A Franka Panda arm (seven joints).
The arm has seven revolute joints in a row. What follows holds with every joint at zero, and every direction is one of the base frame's. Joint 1 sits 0.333 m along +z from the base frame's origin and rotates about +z. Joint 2 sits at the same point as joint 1 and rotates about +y. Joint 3 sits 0.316 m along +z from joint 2 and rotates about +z. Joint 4 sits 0.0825 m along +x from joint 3 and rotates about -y. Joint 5 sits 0.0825 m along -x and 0.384 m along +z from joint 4 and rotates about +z. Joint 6 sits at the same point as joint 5 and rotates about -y. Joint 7 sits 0.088 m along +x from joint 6 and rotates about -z. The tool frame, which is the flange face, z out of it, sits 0.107 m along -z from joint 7; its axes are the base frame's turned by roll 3.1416, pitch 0 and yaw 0 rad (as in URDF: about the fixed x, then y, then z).
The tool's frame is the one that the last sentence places.
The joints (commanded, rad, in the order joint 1, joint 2, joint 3, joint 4, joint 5, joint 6, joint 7), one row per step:
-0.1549 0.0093 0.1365 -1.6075 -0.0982 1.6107 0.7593
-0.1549 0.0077 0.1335 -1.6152 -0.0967 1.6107 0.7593
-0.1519 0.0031 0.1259 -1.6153 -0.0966 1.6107 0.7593
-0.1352 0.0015 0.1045 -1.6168 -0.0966 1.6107 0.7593
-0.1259 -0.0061 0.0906 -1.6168 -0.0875 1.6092 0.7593
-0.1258 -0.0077 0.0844 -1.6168 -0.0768 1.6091 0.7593
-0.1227 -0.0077 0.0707 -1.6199 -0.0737 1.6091 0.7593
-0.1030 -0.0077 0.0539 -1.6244 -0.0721 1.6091 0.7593
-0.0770 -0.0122 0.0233 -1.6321 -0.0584 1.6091 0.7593
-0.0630 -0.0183 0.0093 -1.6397 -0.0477 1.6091 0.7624
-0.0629 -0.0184 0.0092 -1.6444 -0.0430 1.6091 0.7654
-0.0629 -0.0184 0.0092 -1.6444 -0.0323 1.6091 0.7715
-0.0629 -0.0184 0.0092 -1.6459 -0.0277 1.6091 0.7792
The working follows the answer.
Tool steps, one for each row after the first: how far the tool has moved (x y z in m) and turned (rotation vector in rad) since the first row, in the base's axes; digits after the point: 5 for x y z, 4 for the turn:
-0.00083 -0.00144 -0.00278 0.0014 0.0061 -0.0031
-0.00217 -0.00380 -0.00028 0.0008 0.0016 -0.0077
-0.00279 -0.00634 -0.00010 0.0005 0.0016 -0.0124
-0.00512 -0.00770 0.00390 0.0087 -0.0047 -0.0175
-0.00572 -0.00994 0.00468 0.0193 -0.0066 -0.0240
-0.00618 -0.01551 0.00319 0.0225 -0.0037 -0.0348
-0.00626 -0.01377 0.00105 0.0244 0.0008 -0.0320
-0.00792 -0.01485 -0.00020 0.0383 0.0034 -0.0373
-0.00987 -0.01367 -0.00050 0.0492 0.0043 -0.0409
-0.01009 -0.01317 -0.00270 0.0540 0.0085 -0.0443
-0.01003 -0.01207 -0.00274 0.0646 0.0078 -0.0509
-0.01008 -0.01159 -0.00346 0.0691 0.0087 -0.0589

Tool pose at each row, in the base's axes (x y z in m, rotation vector in rad; rounded; the steps above come from the unrounded poses):
0.55988 -0.02079 0.60597 2.8236 -1.1499 0.0450
0.55905 -0.02223 0.60319 2.8212 -1.1535 0.0353
0.55771 -0.02459 0.60569 2.8193 -1.1606 0.0417
0.55709 -0.02713 0.60587 2.8163 -1.1672 0.0416
0.55476 -0.02849 0.60987 2.8222 -1.1786 0.0455
0.55416 -0.03073 0.61066 2.8279 -1.1919 0.0417
0.55370 -0.03630 0.60916 2.8233 -1.2076 0.0350
0.55362 -0.03456 0.60702 2.8253 -1.2034 0.0277
0.55196 -0.03564 0.60577 2.8331 -1.2153 0.0156
0.55001 -0.03446 0.60547 2.8399 -1.2241 0.0078
0.54979 -0.03397 0.60328 2.8405 -1.2297 -0.0013
0.54985 -0.03286 0.60323 2.8456 -1.2431 -0.0069
0.54980 -0.03238 0.60251 2.8441 -1.2558 -0.0114

